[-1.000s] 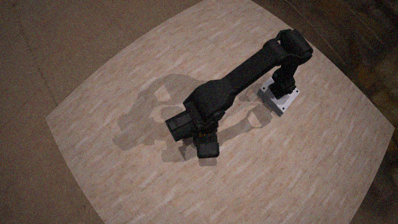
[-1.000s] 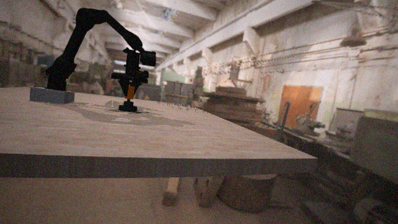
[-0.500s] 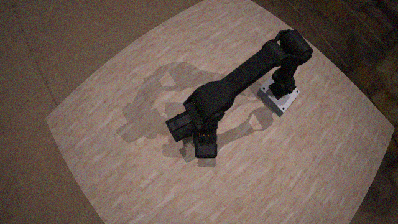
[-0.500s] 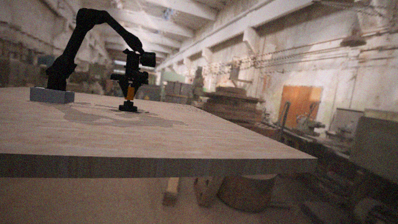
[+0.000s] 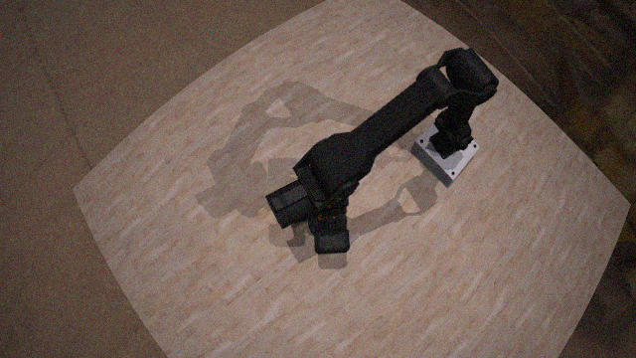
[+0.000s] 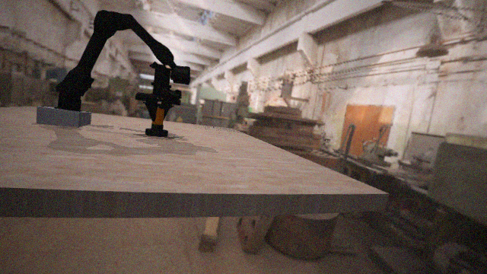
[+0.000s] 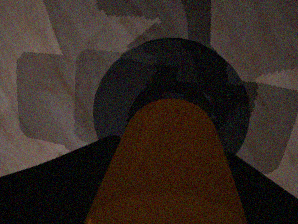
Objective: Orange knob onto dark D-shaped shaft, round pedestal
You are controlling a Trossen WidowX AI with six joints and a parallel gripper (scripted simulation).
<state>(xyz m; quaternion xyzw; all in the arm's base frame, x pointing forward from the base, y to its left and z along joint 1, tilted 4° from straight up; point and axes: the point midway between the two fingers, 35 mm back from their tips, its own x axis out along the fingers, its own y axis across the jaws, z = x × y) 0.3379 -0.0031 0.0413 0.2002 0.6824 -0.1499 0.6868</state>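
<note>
The orange knob lies 2 cm above my gripper tip. From my gripper tip the other things lie so: dark pedestal: 2 cm below.
</note>
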